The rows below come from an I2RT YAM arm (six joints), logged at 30 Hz.
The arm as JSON. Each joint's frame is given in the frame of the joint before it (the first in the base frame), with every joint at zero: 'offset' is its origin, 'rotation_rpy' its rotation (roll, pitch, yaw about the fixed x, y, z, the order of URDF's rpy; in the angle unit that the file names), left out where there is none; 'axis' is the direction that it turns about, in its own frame. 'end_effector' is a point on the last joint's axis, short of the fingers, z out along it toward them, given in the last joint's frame.
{
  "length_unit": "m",
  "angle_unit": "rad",
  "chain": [
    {
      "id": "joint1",
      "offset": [
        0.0,
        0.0,
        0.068
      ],
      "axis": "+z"
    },
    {
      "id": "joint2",
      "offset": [
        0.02,
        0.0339,
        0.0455
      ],
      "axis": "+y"
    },
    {
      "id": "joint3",
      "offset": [
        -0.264,
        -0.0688,
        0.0
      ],
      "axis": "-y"
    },
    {
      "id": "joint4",
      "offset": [
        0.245,
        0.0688,
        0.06
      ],
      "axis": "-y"
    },
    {
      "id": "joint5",
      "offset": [
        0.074,
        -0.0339,
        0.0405
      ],
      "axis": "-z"
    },
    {
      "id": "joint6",
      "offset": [
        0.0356,
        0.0,
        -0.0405
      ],
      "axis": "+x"
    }
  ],
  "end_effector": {
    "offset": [
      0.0,
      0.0,
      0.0
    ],
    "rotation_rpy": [
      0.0,
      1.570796,
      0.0
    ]
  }
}
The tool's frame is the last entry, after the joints.
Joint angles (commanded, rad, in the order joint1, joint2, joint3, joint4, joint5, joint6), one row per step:
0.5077 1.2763 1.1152 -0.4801 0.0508 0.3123
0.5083 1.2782 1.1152 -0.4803 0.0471 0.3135
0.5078 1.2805 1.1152 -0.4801 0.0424 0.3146
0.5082 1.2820 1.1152 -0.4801 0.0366 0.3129
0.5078 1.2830 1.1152 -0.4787 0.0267 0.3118
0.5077 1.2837 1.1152 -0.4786 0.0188 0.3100
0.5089 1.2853 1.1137 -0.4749 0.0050 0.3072
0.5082 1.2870 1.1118 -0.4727 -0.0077 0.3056
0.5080 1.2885 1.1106 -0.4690 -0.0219 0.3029
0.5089 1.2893 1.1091 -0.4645 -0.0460 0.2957
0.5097 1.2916 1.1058 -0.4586 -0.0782 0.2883
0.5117 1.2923 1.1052 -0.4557 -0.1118 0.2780
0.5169 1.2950 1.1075 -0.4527 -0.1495 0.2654
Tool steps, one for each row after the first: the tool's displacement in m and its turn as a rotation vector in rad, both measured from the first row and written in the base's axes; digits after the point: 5 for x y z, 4 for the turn. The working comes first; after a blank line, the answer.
Tool pose at each row, in the base's axes (x y z in m, rotation vector in rad; the steps are taken from these numbers as rounded here):
0.24785 0.13582 0.32053 -0.1901 2.2320 0.3955
0.24804 0.13627 0.32001 -0.1918 2.2348 0.3996
0.24846 0.13653 0.31941 -0.1930 2.2377 0.4041
0.24858 0.13697 0.31901 -0.1988 2.2397 0.4091
0.24873 0.13732 0.31887 -0.2052 2.2406 0.4190
0.24874 0.13762 0.31869 -0.2117 2.2419 0.4262
0.24878 0.13859 0.31807 -0.2241 2.2426 0.4403
0.24900 0.13901 0.31717 -0.2326 2.2452 0.4522
0.24921 0.13963 0.31670 -0.2435 2.2454 0.4663
0.24898 0.14078 0.31638 -0.2662 2.2442 0.4896
0.24885 0.14229 0.31521 -0.2940 2.2450 0.5208
0.24817 0.14393 0.31514 -0.3272 2.2430 0.5532
0.24739 0.14673 0.31557 -0.3689 2.2384 0.5909

0.00019 0.00045 -0.00052 0.0018 0.0033 0.0028
0.00061 0.00071 -0.00112 0.0040 0.0069 0.0054
0.00073 0.00115 -0.00152 0.0052 0.0093 0.0115
0.00088 0.00150 -0.00166 0.0097 0.0115 0.0196
0.00089 0.00180 -0.00184 0.0123 0.0136 0.0269
0.00093 0.00277 -0.00246 0.0178 0.0161 0.0409
0.00115 0.00319 -0.00336 0.0227 0.0204 0.0513
0.00136 0.00381 -0.00383 0.0288 0.0226 0.0641
0.00113 0.00496 -0.00415 0.0374 0.0249 0.0886
0.00100 0.00647 -0.00532 0.0494 0.0307 0.1196
0.00032 0.00811 -0.00539 0.0607 0.0345 0.1548
-0.00046 0.01091 -0.00496 0.0732 0.0374 0.1978

